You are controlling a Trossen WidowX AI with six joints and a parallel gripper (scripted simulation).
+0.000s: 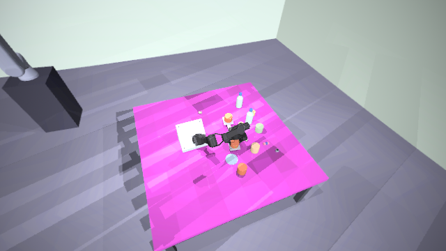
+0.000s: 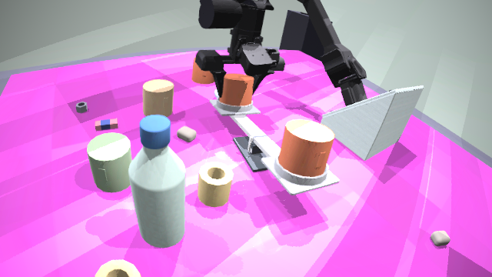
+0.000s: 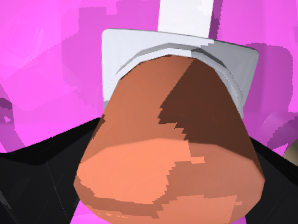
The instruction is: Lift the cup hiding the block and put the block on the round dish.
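Now: gripper tip 100 mm to the left of the round dish, 50 mm past it and 50 mm above it. From my gripper tip the other things lie so: orange cup 20 mm to the right, 10 mm above; then light blue block 10 mm below; then balance 130 mm to the left, 20 mm below, 20 mm ahead.
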